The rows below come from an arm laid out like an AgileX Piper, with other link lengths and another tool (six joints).
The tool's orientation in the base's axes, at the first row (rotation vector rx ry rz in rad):
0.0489, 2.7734, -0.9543
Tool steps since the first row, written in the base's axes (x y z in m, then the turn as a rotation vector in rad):
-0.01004, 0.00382, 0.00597, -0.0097, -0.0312, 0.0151
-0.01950, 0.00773, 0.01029, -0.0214, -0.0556, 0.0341
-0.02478, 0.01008, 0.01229, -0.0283, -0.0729, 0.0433
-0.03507, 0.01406, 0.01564, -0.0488, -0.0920, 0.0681
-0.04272, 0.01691, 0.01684, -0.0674, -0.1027, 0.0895
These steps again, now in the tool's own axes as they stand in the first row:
0.00845, -0.00158, -0.00878, 0.0075, -0.0347, 0.0057
0.01667, -0.00204, -0.01625, 0.0159, -0.0667, 0.0038
0.02133, -0.00191, -0.02020, 0.0214, -0.0866, 0.0061
0.03056, -0.00181, -0.02711, 0.0370, -0.1187, -0.0051
0.03769, -0.00103, -0.03119, 0.0512, -0.1419, -0.0184

